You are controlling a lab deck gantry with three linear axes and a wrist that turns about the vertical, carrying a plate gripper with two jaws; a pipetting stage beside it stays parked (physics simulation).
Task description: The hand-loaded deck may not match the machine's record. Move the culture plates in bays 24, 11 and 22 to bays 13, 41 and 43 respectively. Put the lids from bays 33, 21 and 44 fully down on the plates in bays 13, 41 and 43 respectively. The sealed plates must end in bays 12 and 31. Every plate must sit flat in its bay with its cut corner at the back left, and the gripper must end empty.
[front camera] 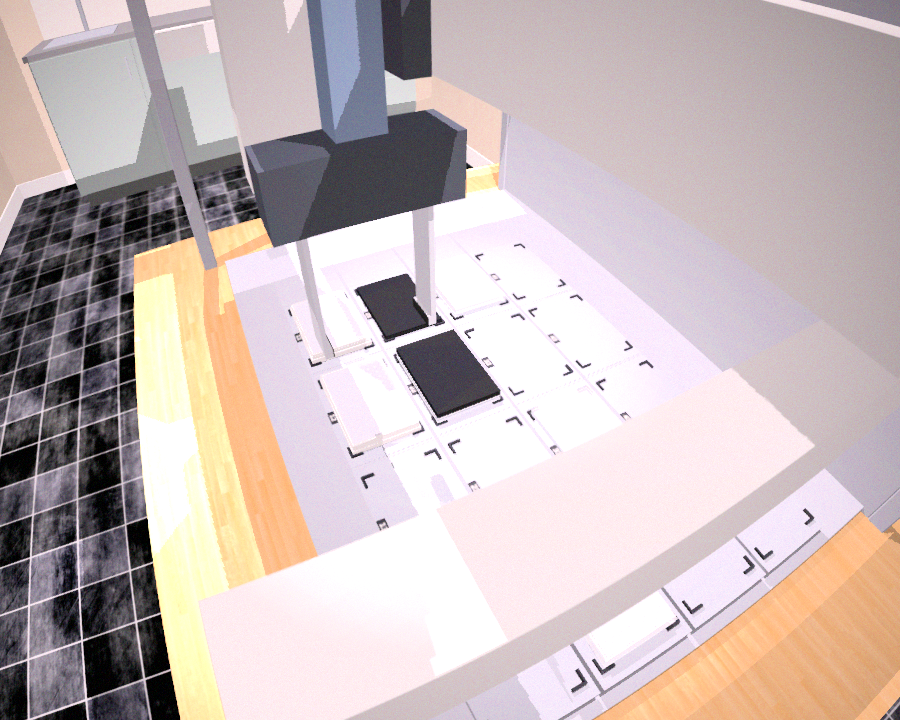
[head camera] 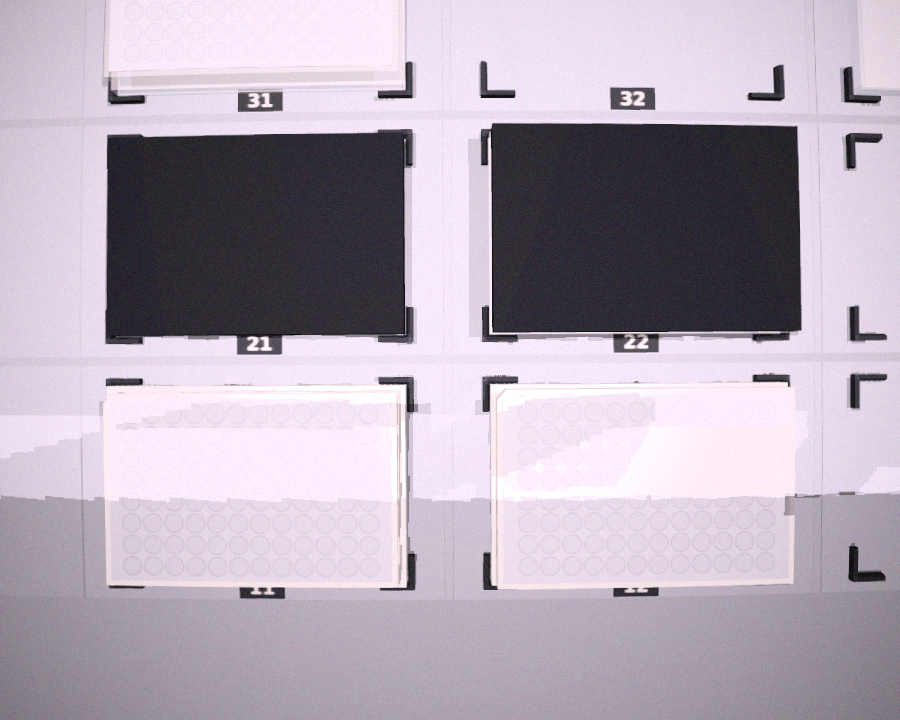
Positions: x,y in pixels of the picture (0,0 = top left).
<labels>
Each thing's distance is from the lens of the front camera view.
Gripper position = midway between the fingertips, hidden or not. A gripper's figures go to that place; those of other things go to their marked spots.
my gripper [front camera: 375,329]: 52 cm
black lid [front camera: 390,301]: 80 cm
white plate [front camera: 371,410]: 64 cm
The marked spots on the black lid and the white plate are 22 cm apart.
</labels>
